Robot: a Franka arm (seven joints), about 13 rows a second.
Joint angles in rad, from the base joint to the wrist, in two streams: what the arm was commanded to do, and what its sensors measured. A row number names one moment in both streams.
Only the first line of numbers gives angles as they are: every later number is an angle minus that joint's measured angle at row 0.
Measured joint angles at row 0: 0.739, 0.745, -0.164, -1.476, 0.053, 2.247, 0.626
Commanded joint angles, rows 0 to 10: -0.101, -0.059, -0.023, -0.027, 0.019, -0.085, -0.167; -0.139, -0.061, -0.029, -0.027, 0.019, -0.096, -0.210; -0.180, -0.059, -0.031, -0.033, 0.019, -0.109, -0.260; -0.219, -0.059, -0.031, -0.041, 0.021, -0.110, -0.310; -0.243, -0.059, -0.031, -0.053, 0.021, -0.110, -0.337; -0.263, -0.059, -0.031, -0.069, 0.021, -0.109, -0.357; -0.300, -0.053, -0.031, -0.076, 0.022, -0.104, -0.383; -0.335, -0.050, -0.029, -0.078, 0.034, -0.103, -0.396; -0.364, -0.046, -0.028, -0.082, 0.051, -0.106, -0.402; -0.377, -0.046, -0.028, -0.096, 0.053, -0.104, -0.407; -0.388, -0.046, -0.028, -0.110, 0.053, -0.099, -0.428
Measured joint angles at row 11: -0.362, -0.027, -0.041, -0.075, 0.029, -0.103, -0.392
